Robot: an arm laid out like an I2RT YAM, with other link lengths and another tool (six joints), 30 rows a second.
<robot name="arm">
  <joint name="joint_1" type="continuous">
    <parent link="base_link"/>
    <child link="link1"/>
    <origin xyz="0 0 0.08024" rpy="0 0 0"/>
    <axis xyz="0 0 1"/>
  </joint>
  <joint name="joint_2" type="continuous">
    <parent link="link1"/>
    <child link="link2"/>
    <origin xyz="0.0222 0.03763 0.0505" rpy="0 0 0"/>
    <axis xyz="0 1 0"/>
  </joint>
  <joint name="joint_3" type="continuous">
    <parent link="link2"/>
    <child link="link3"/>
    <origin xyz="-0.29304 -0.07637 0" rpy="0 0 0"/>
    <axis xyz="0 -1 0"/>
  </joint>
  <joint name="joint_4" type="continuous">
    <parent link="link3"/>
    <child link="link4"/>
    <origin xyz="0.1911 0.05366 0.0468" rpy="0 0 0"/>
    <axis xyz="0 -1 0"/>
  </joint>
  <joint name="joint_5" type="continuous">
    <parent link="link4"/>
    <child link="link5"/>
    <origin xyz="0.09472 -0.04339 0.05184" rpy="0 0 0"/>
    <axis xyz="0 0 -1"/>
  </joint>
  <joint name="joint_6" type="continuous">
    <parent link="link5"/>
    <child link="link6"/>
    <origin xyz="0.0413 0 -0.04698" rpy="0 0 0"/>
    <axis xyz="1 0 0"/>
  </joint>
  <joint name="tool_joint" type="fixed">
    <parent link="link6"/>
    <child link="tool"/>
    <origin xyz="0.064 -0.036 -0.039" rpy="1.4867 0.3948 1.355"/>
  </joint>
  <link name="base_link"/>
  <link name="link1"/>
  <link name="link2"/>
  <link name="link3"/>
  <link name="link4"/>
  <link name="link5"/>
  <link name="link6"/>
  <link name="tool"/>
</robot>
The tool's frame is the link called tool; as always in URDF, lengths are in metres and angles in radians. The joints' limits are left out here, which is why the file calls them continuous.
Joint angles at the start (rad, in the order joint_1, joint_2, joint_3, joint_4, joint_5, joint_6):
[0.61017, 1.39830, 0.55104, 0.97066, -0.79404, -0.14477]
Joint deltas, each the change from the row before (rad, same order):
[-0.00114, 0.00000, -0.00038, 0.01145, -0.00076, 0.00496]
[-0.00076, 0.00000, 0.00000, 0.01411, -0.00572, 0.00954]
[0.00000, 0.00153, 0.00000, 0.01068, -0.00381, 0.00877]
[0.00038, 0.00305, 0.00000, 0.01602, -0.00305, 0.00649]
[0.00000, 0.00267, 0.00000, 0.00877, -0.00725, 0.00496]
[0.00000, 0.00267, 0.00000, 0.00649, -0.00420, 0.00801]
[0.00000, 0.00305, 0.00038, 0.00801, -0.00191, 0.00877]
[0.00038, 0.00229, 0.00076, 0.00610, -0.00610, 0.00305]
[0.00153, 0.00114, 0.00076, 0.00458, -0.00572, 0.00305]
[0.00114, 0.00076, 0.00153, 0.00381, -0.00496, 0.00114]
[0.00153, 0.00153, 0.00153, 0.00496, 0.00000, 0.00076]
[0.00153, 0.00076, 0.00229, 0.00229, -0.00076, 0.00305]
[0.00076, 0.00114, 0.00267, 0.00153, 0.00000, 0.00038]
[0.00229, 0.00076, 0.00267, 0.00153, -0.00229, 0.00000]
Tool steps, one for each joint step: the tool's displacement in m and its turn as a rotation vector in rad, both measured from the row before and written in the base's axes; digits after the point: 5 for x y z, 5 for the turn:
[0.00001, -0.00022, 0.00193, 0.00706, -0.00426, 0.00006]
[-0.00066, 0.00022, 0.00236, 0.00891, -0.00266, 0.00584]
[-0.00041, 0.00045, 0.00124, 0.00609, 0.00078, 0.00470]
[-0.00015, 0.00062, 0.00193, 0.00797, -0.00455, 0.00412]
[-0.00048, 0.00070, 0.00063, 0.00316, -0.00085, 0.00773]
[-0.00027, 0.00056, 0.00007, 0.00266, 0.00431, 0.00511]
[0.00001, 0.00050, 0.00037, 0.00393, 0.00404, 0.00297]
[-0.00039, 0.00072, 0.00057, 0.00207, -0.00140, 0.00676]
[-0.00076, 0.00088, 0.00063, 0.00188, -0.00107, 0.00754]
[-0.00054, 0.00072, 0.00096, 0.00196, -0.00319, 0.00615]
[-0.00002, 0.00063, 0.00101, 0.00293, -0.00331, 0.00163]
[-0.00019, 0.00067, 0.00089, 0.00240, -0.00021, 0.00269]
[0.00022, 0.00047, 0.00088, 0.00181, -0.00212, 0.00081]
[-0.00039, 0.00094, 0.00099, 0.00159, -0.00309, 0.00453]

